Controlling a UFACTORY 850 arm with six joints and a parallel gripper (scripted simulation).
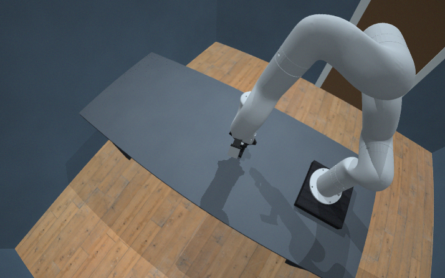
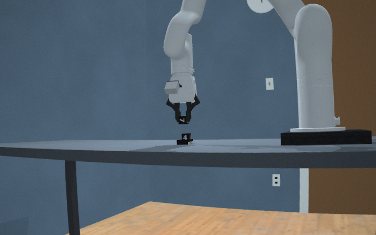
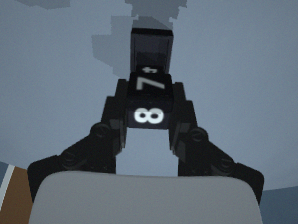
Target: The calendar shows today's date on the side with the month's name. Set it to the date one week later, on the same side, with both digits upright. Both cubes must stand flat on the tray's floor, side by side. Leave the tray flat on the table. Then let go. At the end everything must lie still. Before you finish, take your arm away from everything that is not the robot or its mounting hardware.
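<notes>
The black tray is 10 mm ahead of my hand, 20 mm to the right of it and 100 mm below it. Round my hand: calendar cube (10 mm below).
</notes>
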